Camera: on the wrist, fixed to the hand. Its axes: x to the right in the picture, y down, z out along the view.
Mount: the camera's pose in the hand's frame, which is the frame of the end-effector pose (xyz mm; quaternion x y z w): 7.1 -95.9 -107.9 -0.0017 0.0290 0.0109 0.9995
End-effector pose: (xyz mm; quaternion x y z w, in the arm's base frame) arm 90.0 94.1 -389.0 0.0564 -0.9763 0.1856 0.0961
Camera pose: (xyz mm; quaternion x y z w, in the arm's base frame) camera 115.0 45.2 -255.3 0.0402 -0.9740 0.1865 0.1224
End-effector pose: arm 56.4 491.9 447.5 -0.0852 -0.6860 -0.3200 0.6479
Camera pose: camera 94.4 355.6 417.9 -0.0845 -0.6654 -0.3164 0.6708
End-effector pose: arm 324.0 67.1 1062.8 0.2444 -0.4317 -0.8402 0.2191
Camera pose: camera 368.1 47.2 926.6 0.2636 -0.4264 -0.8310 0.2411
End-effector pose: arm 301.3 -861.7 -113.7 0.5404 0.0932 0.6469 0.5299
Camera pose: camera 272.3 -767.0 -218.9 0.5215 0.1015 0.6682 0.5208
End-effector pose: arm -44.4 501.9 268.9 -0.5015 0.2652 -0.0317 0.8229
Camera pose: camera -68.3 364.9 308.3 -0.4988 0.2945 -0.0368 0.8143
